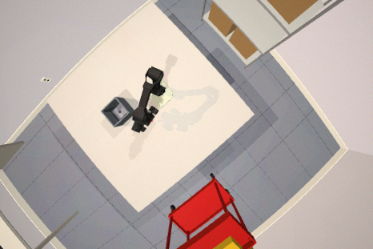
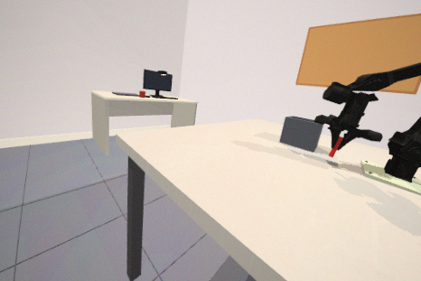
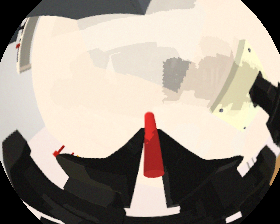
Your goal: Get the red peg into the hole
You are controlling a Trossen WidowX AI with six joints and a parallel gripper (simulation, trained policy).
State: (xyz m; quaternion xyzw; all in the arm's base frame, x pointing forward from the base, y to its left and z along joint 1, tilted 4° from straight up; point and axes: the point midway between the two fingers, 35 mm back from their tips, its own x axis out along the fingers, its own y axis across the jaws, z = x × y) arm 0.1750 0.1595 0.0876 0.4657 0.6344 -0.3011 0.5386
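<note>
My gripper tip is 180 mm short of the plate, 190 mm to the left of it and 30 mm above it. Also, from my gripper tip: red peg (10 mm above).
</note>
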